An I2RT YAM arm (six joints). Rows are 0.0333 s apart.
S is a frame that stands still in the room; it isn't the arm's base.
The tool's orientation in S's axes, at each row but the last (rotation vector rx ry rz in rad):
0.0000 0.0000 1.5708
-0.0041 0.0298 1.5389
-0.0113 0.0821 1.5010
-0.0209 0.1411 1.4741
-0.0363 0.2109 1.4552
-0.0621 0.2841 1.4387
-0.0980 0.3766 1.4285
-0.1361 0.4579 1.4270
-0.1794 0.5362 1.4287
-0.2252 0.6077 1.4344
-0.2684 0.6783 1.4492
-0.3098 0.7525 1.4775
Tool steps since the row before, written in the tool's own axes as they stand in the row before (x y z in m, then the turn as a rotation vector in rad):
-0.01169 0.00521 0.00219 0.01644 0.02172 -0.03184
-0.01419 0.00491 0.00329 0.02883 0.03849 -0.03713
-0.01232 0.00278 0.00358 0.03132 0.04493 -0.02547
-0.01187 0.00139 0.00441 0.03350 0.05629 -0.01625
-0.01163 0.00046 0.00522 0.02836 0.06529 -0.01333
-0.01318 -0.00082 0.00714 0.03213 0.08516 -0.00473
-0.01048 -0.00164 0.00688 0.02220 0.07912 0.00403
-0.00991 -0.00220 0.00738 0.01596 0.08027 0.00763
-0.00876 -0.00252 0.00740 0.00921 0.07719 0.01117
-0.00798 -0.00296 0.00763 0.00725 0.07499 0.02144
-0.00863 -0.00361 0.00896 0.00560 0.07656 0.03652
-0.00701 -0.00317 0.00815 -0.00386 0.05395 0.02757
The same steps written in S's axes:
-0.00521 -0.01169 0.00219 -0.02172 0.01644 -0.03184
-0.00530 -0.01395 0.00368 -0.03818 0.02924 -0.03713
-0.00343 -0.01186 0.00445 -0.04387 0.03286 -0.02538
-0.00208 -0.01117 0.00575 -0.05419 0.03705 -0.01565
-0.00099 -0.01056 0.00708 -0.06324 0.03352 -0.01101
0.00054 -0.01135 0.00981 -0.08103 0.04170 -0.00103
0.00196 -0.00816 0.00945 -0.07436 0.03395 0.00931
0.00306 -0.00680 0.01009 -0.07514 0.02967 0.01518
0.00383 -0.00500 0.00991 -0.07161 0.02472 0.02071
0.00467 -0.00348 0.00984 -0.06690 0.02781 0.02979
0.00603 -0.00255 0.01118 -0.06442 0.03508 0.04297
0.00574 -0.00076 0.00959 -0.04430 0.01978 0.03649

